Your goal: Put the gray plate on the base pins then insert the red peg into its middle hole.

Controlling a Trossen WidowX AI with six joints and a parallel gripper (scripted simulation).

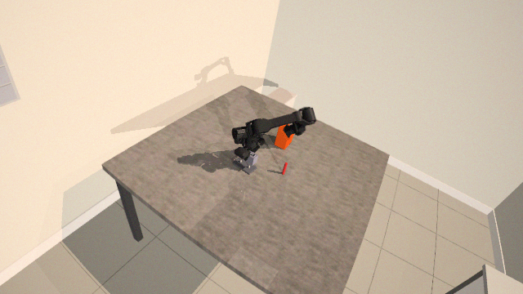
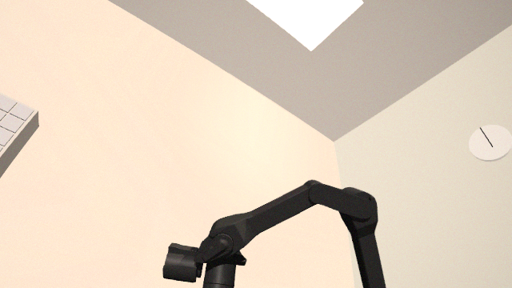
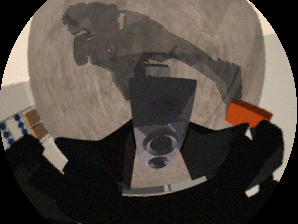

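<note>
My gripper tip is now 60 mm above the pin base, 10 mm to the left of it and 10 mm past it. Round my gripper tip: red peg 190 mm to the left, 80 mm behind, 30 mm below; gray plate 30 mm above.
</note>
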